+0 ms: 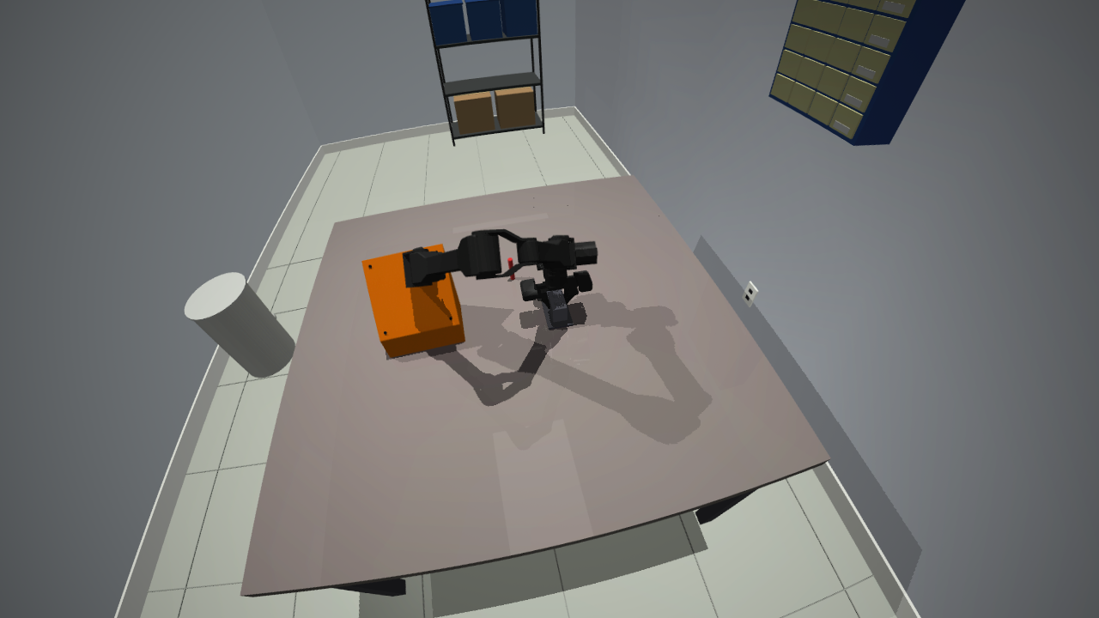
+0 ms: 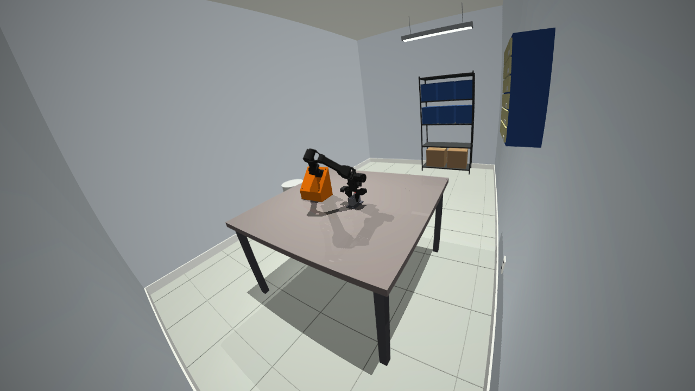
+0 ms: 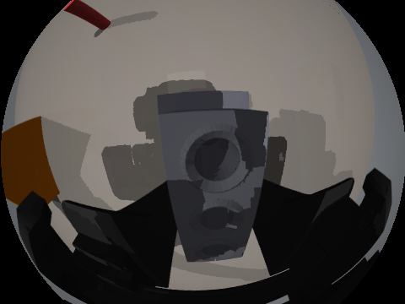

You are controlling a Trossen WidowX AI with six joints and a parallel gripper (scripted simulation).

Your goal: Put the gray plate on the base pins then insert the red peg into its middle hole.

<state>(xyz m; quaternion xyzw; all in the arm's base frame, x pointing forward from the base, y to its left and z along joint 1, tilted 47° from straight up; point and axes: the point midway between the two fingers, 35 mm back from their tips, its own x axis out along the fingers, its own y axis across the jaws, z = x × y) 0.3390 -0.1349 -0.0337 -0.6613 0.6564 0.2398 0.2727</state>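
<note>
Now: gripper tip 30 mm below the gray plate. From my gripper tip the other things lie so: red peg (100 mm behind, 170 mm to the left, 10 mm above).
</note>
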